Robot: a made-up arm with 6 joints.
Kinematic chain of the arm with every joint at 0, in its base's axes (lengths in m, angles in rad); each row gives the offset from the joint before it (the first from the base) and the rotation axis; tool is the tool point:
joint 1: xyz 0 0 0.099 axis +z
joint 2: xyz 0 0.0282 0 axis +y
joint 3: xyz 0 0 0.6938 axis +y
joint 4: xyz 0 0 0.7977 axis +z
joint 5: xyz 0 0 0 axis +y
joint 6: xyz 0 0 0.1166 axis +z
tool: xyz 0 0 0
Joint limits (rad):
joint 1: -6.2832..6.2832
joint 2: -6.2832..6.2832
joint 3: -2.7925..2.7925
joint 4: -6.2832..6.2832
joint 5: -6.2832..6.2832
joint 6: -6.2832..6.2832
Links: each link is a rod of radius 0.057 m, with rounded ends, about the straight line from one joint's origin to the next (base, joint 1, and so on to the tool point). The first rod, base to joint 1, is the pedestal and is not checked.
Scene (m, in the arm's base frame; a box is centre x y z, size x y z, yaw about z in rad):
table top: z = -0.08
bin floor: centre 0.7 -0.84 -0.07 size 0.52 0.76 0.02 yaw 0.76
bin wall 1: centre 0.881 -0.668 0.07 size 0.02 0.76 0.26 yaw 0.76
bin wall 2: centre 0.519 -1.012 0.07 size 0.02 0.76 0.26 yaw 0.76
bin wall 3: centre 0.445 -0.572 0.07 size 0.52 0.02 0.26 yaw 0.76
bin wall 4: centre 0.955 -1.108 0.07 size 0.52 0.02 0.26 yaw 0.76
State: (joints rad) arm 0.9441 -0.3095 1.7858 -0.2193 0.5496 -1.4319
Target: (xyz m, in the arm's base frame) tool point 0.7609 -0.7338 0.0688
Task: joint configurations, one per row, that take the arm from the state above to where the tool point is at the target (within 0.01 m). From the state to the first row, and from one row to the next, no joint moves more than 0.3 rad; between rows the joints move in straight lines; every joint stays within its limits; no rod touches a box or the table.
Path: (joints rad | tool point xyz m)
1: 0.6572 -0.1992 1.7533 -0.2343 0.5440 -1.4319 | 0.5938 0.4761 0.7354
2: 0.3703 -0.0888 1.7208 -0.2493 0.5384 -1.4319 | 0.7699 0.3133 0.6773
3: 0.0834 0.0215 1.6884 -0.2643 0.5327 -1.4319 | 0.8923 0.0874 0.6115
4: -0.2036 0.1319 1.6559 -0.2793 0.5271 -1.4319 | 0.9392 -0.1816 0.5383
5: -0.4905 0.2422 1.6234 -0.2943 0.5215 -1.4319 | 0.8965 -0.4659 0.4582
6: -0.7774 0.3526 1.5909 -0.3094 0.5159 -1.4319 | 0.7609 -0.7338 0.3717
7: -0.7777 0.5951 1.6513 -0.3078 0.5087 -1.4319 | 0.7609 -0.7338 0.0688

